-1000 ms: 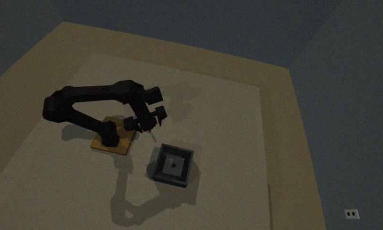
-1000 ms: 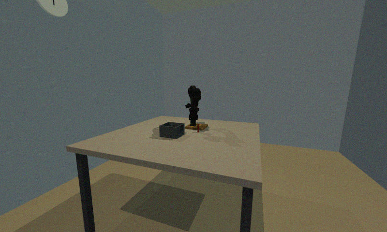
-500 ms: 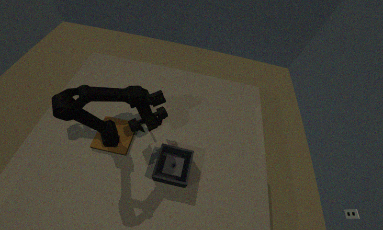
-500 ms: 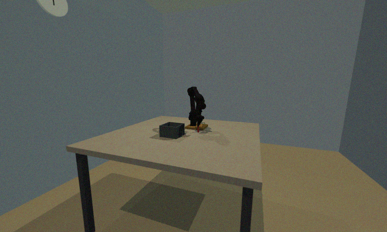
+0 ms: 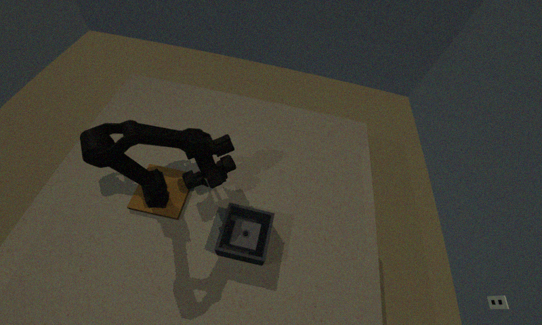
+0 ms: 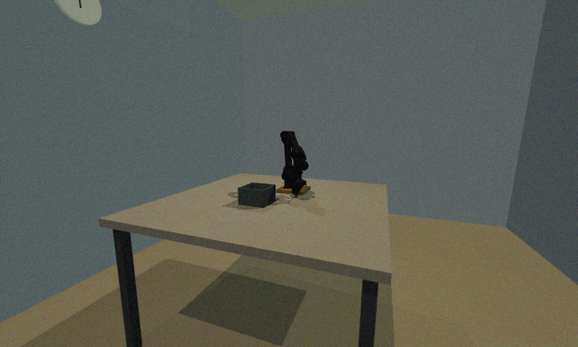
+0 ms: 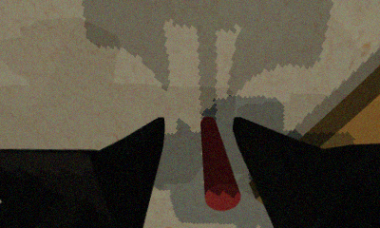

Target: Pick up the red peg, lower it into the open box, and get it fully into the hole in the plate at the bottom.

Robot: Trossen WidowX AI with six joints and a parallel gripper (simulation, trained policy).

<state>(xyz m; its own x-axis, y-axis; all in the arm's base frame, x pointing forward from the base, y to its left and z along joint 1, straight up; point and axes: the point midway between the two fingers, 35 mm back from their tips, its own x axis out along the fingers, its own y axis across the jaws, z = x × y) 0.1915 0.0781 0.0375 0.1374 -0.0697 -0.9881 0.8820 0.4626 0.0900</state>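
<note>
Right now the light plate is 130 mm ahead of my gripper tip, 200 mm to the right of it and 20 mm above it. The rest, counted from my gripper tip: dark box: 130 mm ahead, 200 mm to the right; red peg: 10 mm behind, 20 mm above.
</note>
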